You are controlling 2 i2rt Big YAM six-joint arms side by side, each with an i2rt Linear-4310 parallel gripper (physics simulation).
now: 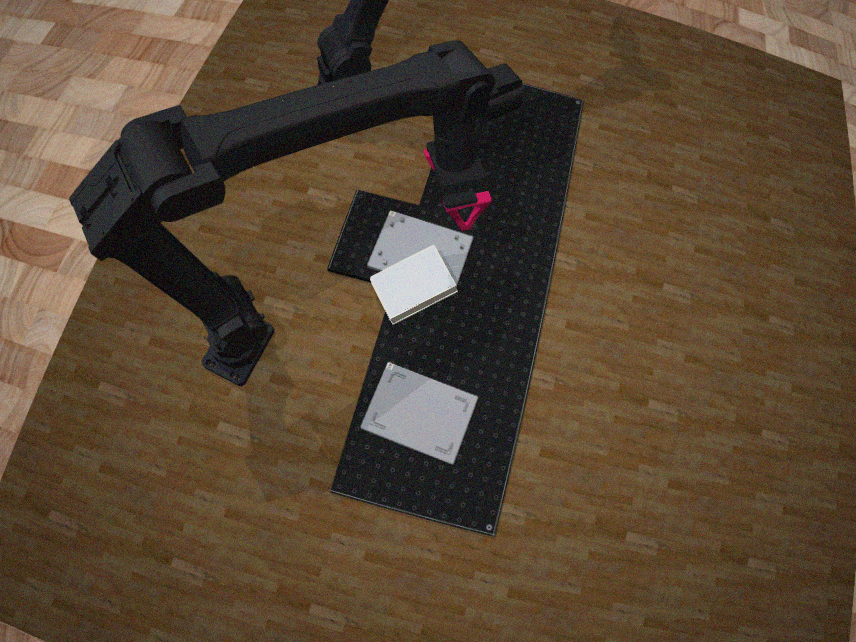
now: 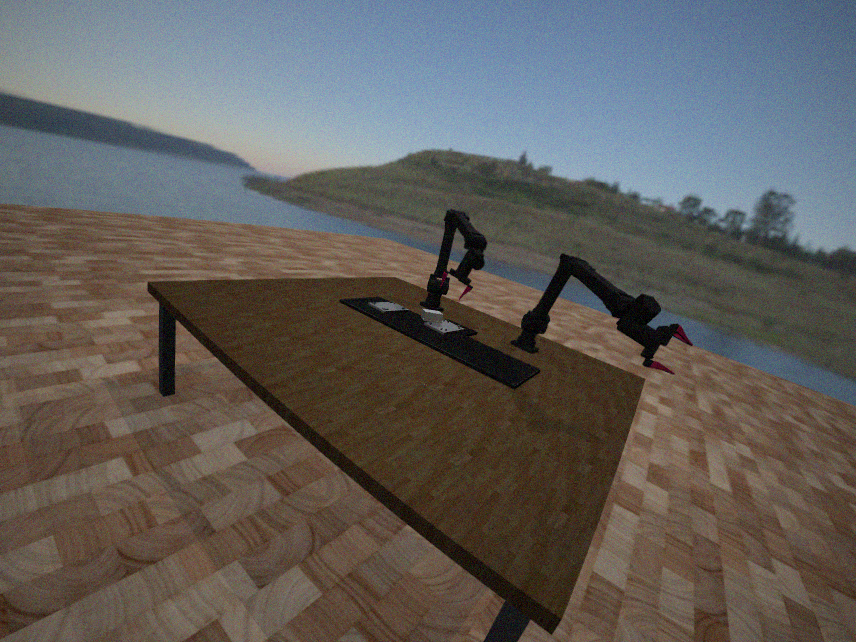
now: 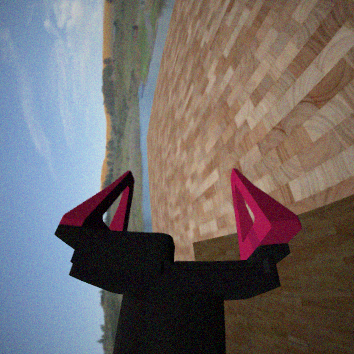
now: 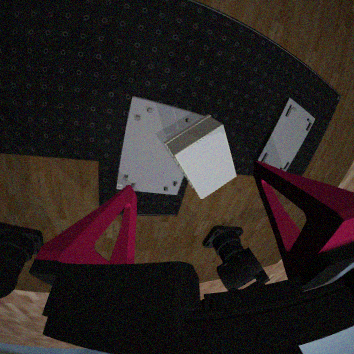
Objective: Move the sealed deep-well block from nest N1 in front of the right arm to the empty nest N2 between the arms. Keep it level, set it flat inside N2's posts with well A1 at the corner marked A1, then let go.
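Pixels of known places: left gripper, fingertip midpoint: (image 2: 682, 359) (image 3: 180, 173); right gripper, fingertip midpoint: (image 1: 457, 207) (image 2: 449, 294) (image 4: 191, 179); left arm's base at its link origin: (image 2: 524, 347) (image 4: 20, 236); right arm's base at its link origin: (image 1: 239, 347) (image 2: 431, 307) (image 4: 221, 235).
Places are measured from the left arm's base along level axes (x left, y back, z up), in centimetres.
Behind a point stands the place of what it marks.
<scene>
The white sealed block (image 1: 413, 281) @(y -32.7, x -34.8, z 6.7 cm) (image 2: 432, 316) @(y -37.0, x -30.2, z 6.1 cm) (image 4: 207, 161) @(y -33.4, x -33.6, z 6.9 cm) lies askew across one edge of nest N2, the plate with round posts (image 1: 421, 238) @(y -29.9, x -24.5, z 2.4 cm) (image 2: 445, 328) @(y -33.1, x -24.2, z 2.4 cm) (image 4: 145, 150) @(y -30.8, x -24.6, z 2.5 cm). It is turned against the plate, overhangs it and looks tipped, not inside the posts. Well A1 cannot be made out. Nest N1 (image 1: 421, 414) @(y -42.8, x -54.3, z 2.5 cm) (image 2: 387, 306) @(y -43.6, x -53.7, z 2.5 cm) (image 4: 292, 132) @(y -44.6, x -54.3, z 2.5 cm), with L-shaped corner guides, is bare. My right gripper (image 1: 449, 196) @(y -35.5, x -25.2, z 18.4 cm) (image 2: 452, 286) @(y -35.5, x -25.2, z 18.4 cm) (image 4: 191, 179) @(y -35.5, x -25.2, z 18.4 cm) is open and empty, above and apart from the block. My left gripper (image 2: 682, 359) @(y -38.8, x 65.9, z 30.0 cm) (image 3: 180, 173) @(y -38.8, x 65.9, z 30.0 cm) is open and empty, beyond the table edge.
Both nests sit on a black perforated board (image 1: 511, 276) @(y -47.8, x -24.1, z 1.3 cm) (image 2: 484, 360) @(y -40.8, x 4.4, z 1.0 cm) on the wooden table (image 1: 656, 414) @(y -81.6, x -37.4, z 0.0 cm) (image 2: 387, 414) @(y -100.4, x 16.6, z 0.0 cm). The right arm (image 1: 311, 124) @(y -22.1, x -40.8, z 49.5 cm) arches above the table beside the board. The left arm's base (image 2: 526, 338) @(y -3.2, x 1.0, z 5.5 cm) stands near the table's edge.
</scene>
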